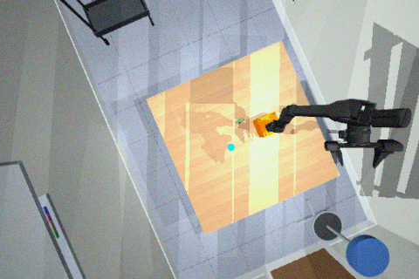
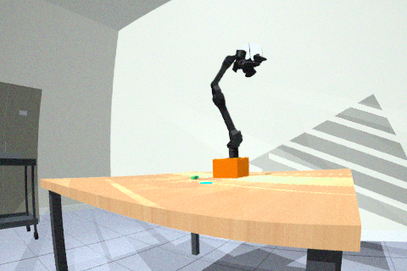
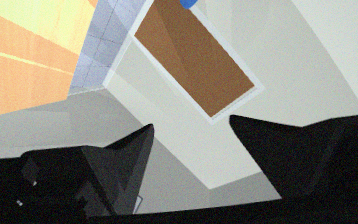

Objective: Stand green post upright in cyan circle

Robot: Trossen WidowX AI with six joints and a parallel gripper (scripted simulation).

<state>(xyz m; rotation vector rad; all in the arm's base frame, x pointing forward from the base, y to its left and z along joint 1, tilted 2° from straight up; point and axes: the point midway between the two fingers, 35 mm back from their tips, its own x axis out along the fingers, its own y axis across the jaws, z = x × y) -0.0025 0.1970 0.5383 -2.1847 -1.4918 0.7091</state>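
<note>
Right now the green post is 14 cm ahead of my gripper tip, 38 cm to the right of it and 64 cm below it. From my gripper tip the other things lie so: cyan circle 32 cm ahead, 21 cm to the right, 64 cm below.
</note>
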